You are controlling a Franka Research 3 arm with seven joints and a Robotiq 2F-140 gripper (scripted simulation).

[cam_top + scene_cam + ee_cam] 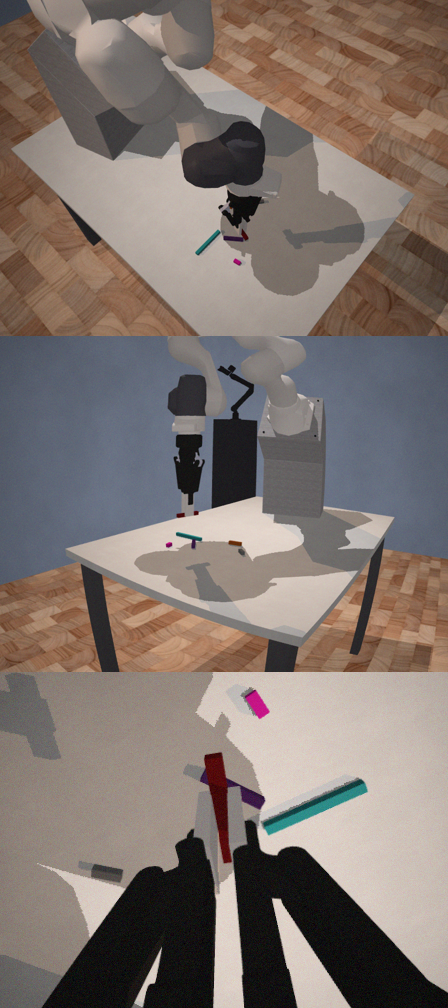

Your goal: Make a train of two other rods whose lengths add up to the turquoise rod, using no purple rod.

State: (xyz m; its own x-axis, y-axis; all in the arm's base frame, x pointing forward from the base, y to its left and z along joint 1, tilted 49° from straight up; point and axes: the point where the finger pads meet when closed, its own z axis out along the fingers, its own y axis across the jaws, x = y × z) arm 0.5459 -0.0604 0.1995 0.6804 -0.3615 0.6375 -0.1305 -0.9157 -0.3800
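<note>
The grey rod is 15 cm to the left of my hand, 13 cm below it and 7 cm behind it. From my hand the other things lie so: magenta rod (13 cm below, 5 cm to the right, 4 cm ahead); purple rod (13 cm below, 3 cm behind); red rod (3 cm below).
</note>
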